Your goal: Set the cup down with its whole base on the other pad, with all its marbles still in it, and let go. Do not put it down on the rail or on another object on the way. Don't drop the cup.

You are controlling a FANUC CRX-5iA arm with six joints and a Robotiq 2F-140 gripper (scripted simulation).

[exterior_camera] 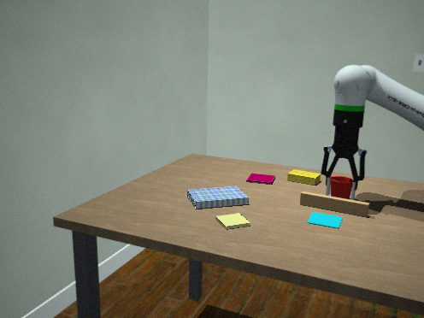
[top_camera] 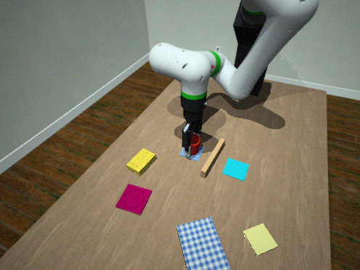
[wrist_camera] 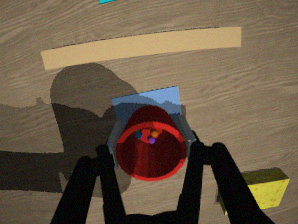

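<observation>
The red cup lies 20 mm below my hand. The rest, counted from my hand: yellow sponge: 170 mm to the right, 150 mm ahead, 20 mm below; then cyan pad: 210 mm to the left, 50 mm below, 30 mm ahead; then wooden rail: 100 mm to the left, 30 mm below, 20 mm ahead.
</observation>
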